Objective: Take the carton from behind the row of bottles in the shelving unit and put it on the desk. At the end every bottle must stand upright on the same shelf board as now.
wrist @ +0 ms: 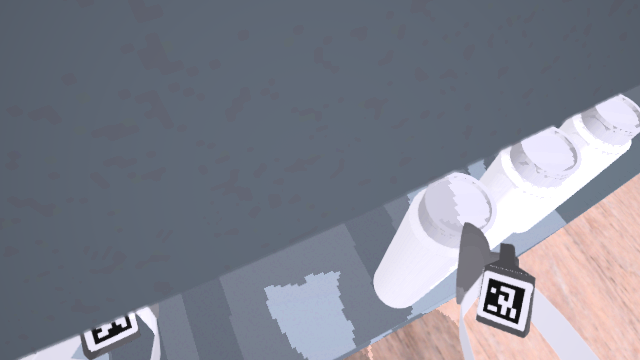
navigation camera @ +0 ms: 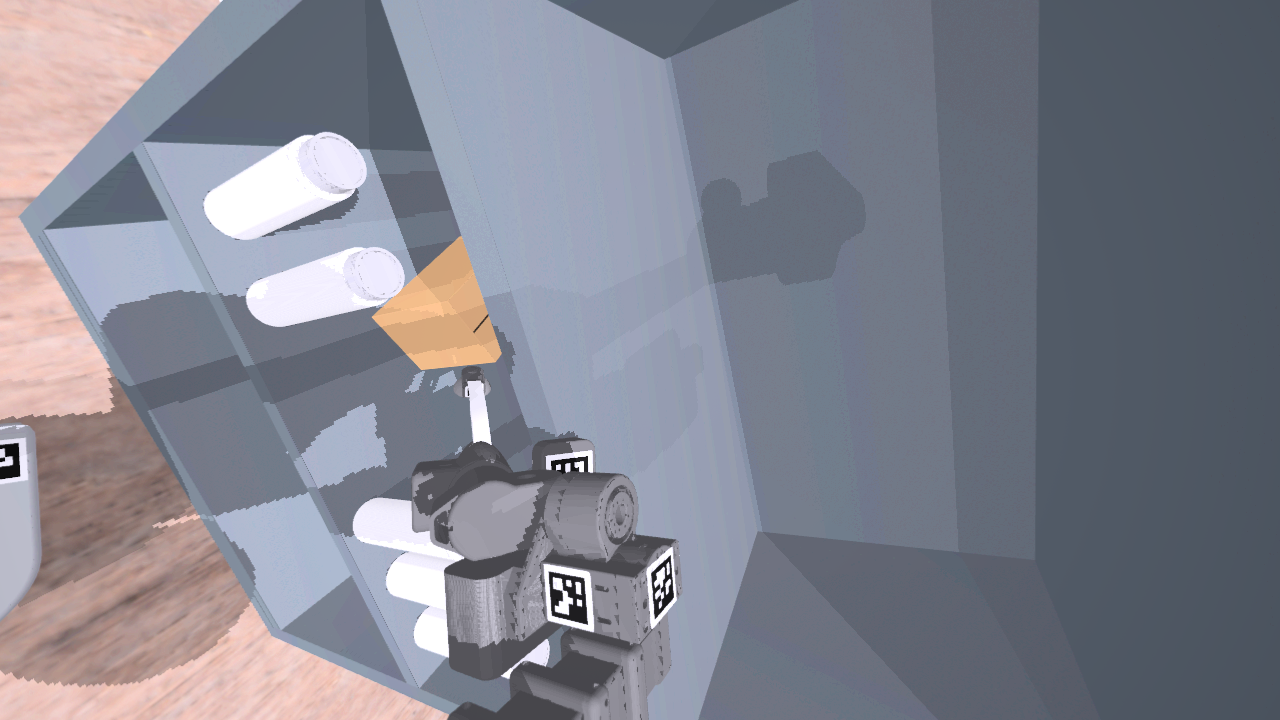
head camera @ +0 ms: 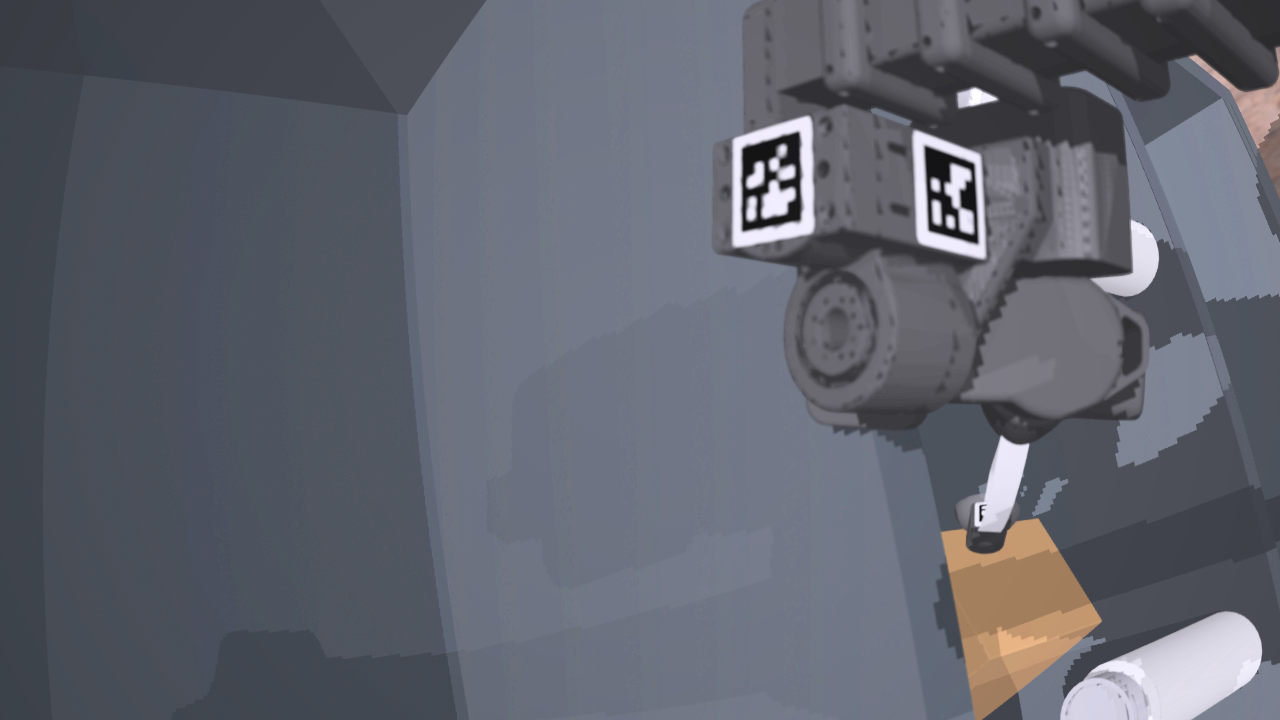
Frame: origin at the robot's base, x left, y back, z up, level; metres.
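Seen in the pictures: gripper, fingertip midpoint: [wrist: 307, 259].
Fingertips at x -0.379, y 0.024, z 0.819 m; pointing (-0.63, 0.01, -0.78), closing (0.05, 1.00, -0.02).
Offsets run from my fingertips to a thing's middle. Level surfaces: height alone.
The orange carton {dx -0.196, dy -0.237, dz -0.195 m} [head camera: 1020, 595] [navigation camera: 438, 317] stands on the shelf board {dz -0.285 m} [navigation camera: 344, 438], partly cut off by a unit panel; it does not show in the wrist view. White bottles stand upright on that board: two {dx +0.099, dy -0.319, dz -0.168 m} [navigation camera: 286, 186] {dx +0.063, dy -0.209, dz -0.168 m} [navigation camera: 315, 288] are in front of and beside the carton, three more {dx -0.047, dy +0.118, dz -0.168 m} [wrist: 420, 255] {dx -0.090, dy +0.218, dz -0.168 m} [wrist: 520, 192] {dx -0.129, dy +0.322, dz -0.168 m} [wrist: 597, 137] on the other side. My gripper [wrist: 307, 259] is open and empty. One fingertip [head camera: 986, 535] [navigation camera: 471, 377] is close to the carton's end; contact cannot be told. The right fingertip in the wrist view overlaps the nearest bottle; the left one is mostly hidden.
A large dark unit panel [wrist: 250, 115] fills much of the wrist view and covers part of the left finger. The unit's broad blue-grey face [head camera: 626, 223] [navigation camera: 608, 179] is beside the wrist. Wooden floor {dz -0.819 m} [navigation camera: 80, 107] [wrist: 600, 275] lies beyond the shelf edge. The desk does not show.
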